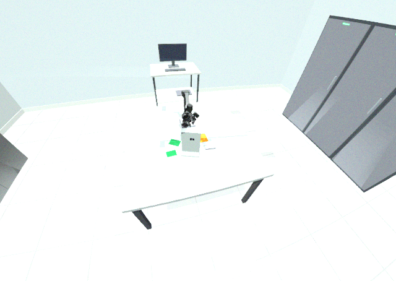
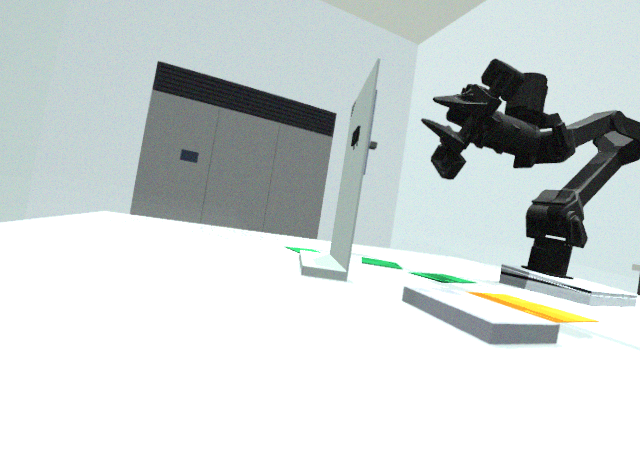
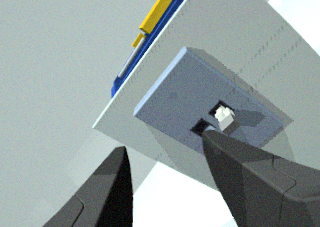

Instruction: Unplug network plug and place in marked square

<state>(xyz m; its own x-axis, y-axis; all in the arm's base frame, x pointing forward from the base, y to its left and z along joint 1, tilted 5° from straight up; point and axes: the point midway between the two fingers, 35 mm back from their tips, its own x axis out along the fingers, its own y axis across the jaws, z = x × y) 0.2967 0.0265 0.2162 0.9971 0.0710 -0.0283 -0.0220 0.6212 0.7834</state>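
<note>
The network plug is 90 mm ahead of my gripper tip, 70 mm below it and 10 mm to the right of it. Also, from my gripper tip: flat grey slab: 250 mm below, 190 mm to the left, 40 mm ahead; then upright grey panel: 130 mm below, 110 mm ahead, 10 mm to the right; then orange marked square: 250 mm below, 120 mm to the left, 90 mm behind.
</note>
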